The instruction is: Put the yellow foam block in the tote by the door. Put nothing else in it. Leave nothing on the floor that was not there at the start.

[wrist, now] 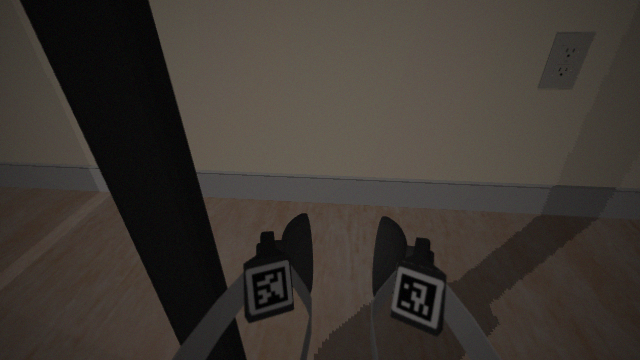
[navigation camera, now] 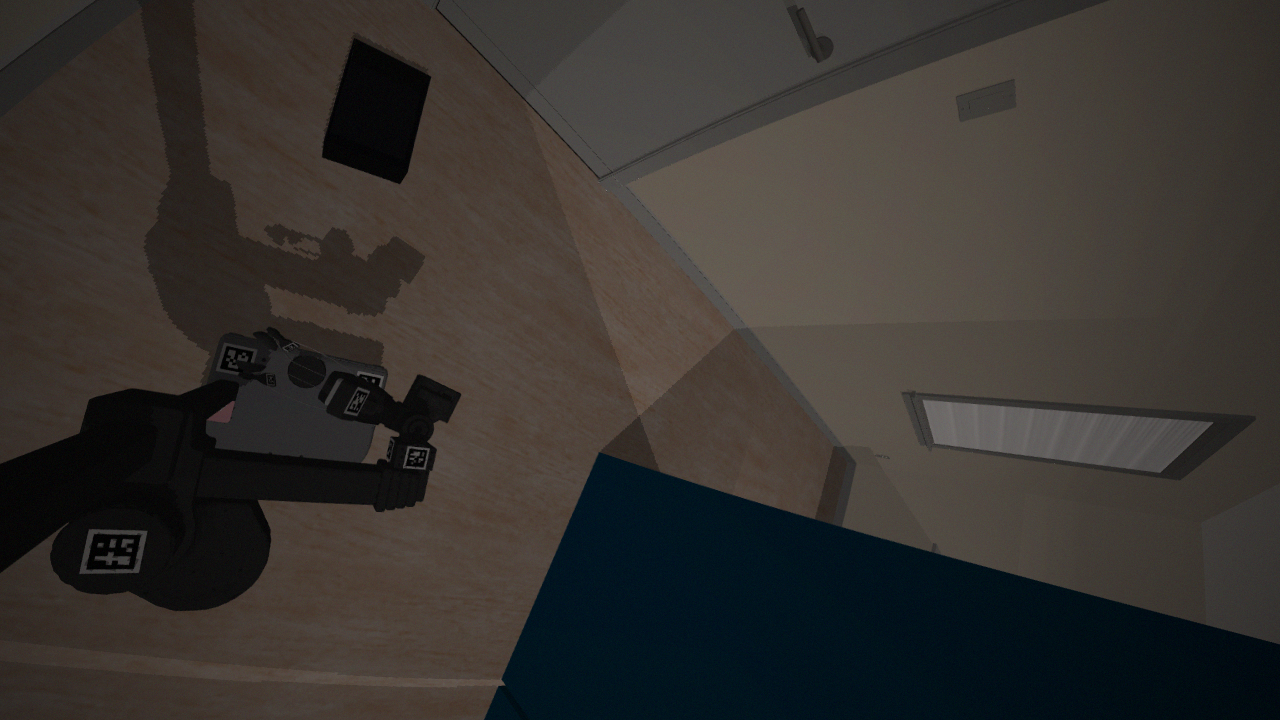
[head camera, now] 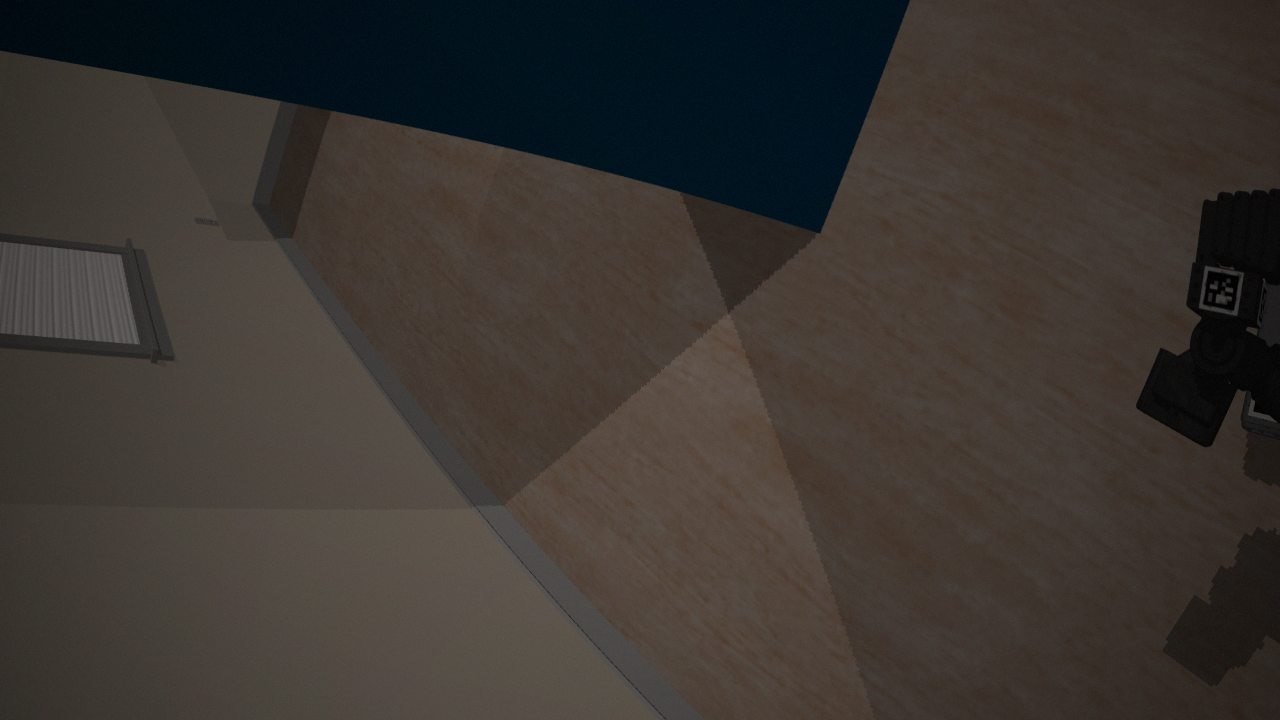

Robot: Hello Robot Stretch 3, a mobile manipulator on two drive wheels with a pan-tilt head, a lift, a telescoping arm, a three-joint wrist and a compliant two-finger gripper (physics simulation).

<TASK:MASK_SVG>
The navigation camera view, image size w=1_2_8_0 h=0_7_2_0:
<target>my gripper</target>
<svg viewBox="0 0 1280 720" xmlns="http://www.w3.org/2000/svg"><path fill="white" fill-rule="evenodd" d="M235 361L236 365L243 370L243 373L239 372L239 377L247 380L258 380L286 397L326 410L328 414L342 420L379 425L379 418L383 418L385 411L390 405L387 403L390 400L395 401L381 387L369 380L367 381L363 377L357 376L335 360L335 362L353 374L333 371L327 377L328 379L318 395L318 399L327 406L327 409L296 400L274 389L273 387L276 386L275 374L269 373L283 372L260 372L266 366L240 360ZM253 333L254 337L268 348L276 351L279 346L284 354L295 363L285 351L290 352L299 348L299 343L297 344L297 342L285 339L278 330L272 327L266 329L268 333L262 331Z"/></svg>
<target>dark tote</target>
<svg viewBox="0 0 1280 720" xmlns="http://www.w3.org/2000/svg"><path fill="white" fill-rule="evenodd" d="M354 38L325 135L322 158L401 184L408 173L431 76Z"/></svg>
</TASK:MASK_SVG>
